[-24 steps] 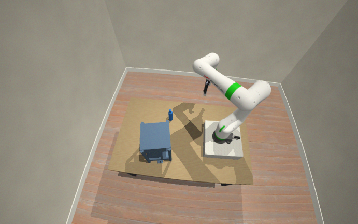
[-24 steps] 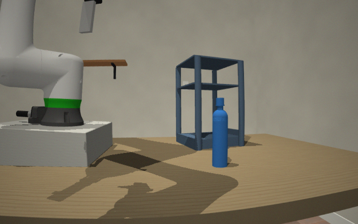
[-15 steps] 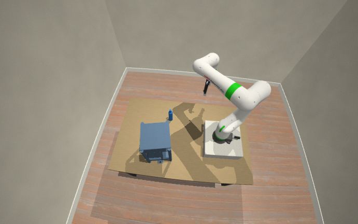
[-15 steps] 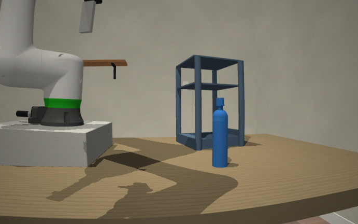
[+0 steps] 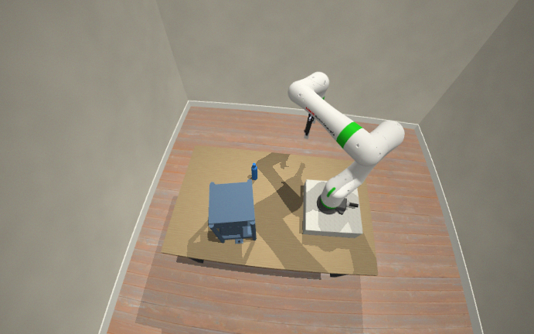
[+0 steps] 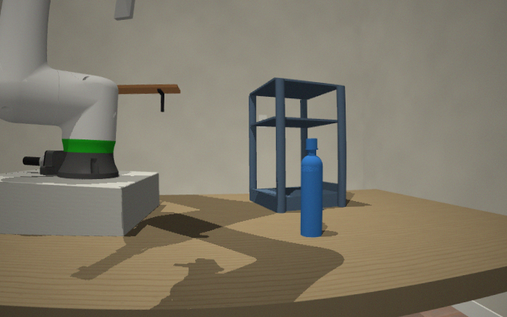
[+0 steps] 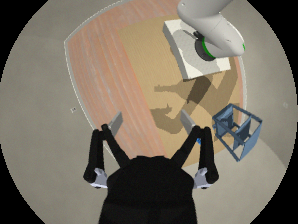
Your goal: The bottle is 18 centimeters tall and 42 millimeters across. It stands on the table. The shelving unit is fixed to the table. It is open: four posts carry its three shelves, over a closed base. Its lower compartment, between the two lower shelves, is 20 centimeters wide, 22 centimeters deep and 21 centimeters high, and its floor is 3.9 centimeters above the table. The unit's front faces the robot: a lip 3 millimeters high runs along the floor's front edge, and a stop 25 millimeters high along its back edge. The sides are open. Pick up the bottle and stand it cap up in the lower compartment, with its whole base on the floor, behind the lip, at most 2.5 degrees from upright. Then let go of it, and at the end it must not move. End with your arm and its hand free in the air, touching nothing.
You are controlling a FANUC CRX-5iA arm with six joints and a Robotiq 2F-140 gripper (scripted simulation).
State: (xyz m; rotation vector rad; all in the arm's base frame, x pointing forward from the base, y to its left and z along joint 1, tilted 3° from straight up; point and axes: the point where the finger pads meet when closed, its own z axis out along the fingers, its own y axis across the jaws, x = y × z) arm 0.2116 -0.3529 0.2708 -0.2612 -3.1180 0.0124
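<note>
Right now the blue bottle is 300 mm ahead of my hand, 240 mm to the left of it and 240 mm below it. The rest, counted from my hand: shelving unit: 320 mm ahead, 600 mm to the left, 180 mm below.
</note>
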